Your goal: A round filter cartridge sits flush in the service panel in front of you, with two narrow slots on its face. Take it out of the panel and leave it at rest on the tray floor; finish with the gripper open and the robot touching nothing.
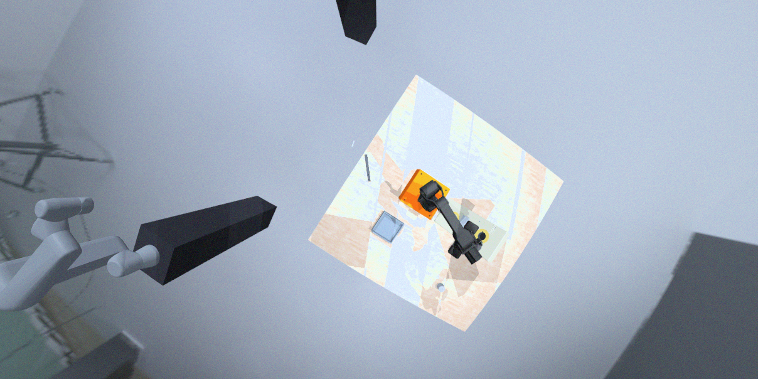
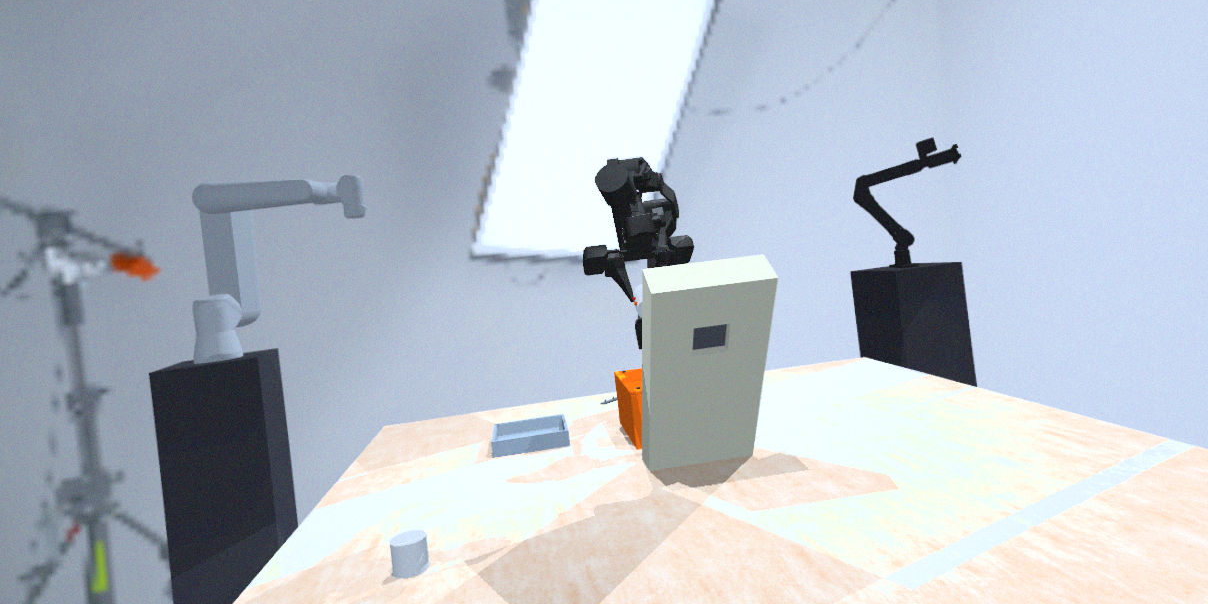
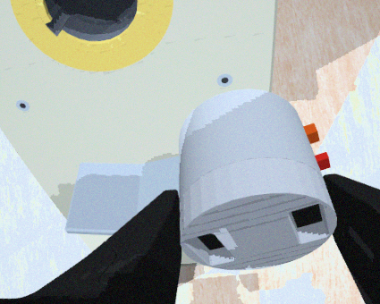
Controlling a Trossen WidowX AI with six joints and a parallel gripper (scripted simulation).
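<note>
My gripper tip is 34 cm past the blue-grey tray, 18 cm to the left of it and 28 cm above it. The rest, counted from my gripper tip: pale green service panel: 7 cm ahead, 5 cm to the left, 11 cm below; then grey filter cartridge: right at my gripper tip.
</note>
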